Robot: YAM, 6 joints.
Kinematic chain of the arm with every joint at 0, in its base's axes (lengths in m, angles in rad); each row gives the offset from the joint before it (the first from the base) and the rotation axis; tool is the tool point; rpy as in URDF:
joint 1: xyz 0 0 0.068 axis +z
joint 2: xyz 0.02 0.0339 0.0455 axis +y
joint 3: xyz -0.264 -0.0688 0 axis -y
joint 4: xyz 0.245 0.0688 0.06 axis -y
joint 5: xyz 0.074 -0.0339 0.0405 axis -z
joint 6: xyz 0.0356 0 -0.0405 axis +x
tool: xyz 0 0 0 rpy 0 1.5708 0
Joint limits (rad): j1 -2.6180..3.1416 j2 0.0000..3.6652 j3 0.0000..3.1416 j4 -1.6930..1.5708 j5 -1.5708..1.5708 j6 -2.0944..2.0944
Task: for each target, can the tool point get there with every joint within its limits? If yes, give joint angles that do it. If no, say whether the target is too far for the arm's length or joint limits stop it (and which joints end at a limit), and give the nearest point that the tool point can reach.
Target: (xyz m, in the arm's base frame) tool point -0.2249 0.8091 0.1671
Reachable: no: too far | nearest point -0.1726 0.6210 0.1543 | short by 0.196 m
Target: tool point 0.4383 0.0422 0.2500
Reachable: yes | joints 0.1716 2.0167 1.2722 0.9792 1.2034 1.3122
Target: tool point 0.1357 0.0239 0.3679
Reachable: yes | joints 0.1866 0.5749 0.5436 0.5953 0.0483 0.3586
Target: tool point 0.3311 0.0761 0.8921
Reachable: no: too far | nearest point 0.2512 0.0577 0.6924 | short by 0.216 m
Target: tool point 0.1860 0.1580 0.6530
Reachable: yes | joints 0.6982 1.5871 2.3934 -0.2573 -0.0400 1.4455
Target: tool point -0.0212 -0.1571 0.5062
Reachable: yes | joints 1.3154 0.4630 1.9601 -1.2440 0.5699 0.0294
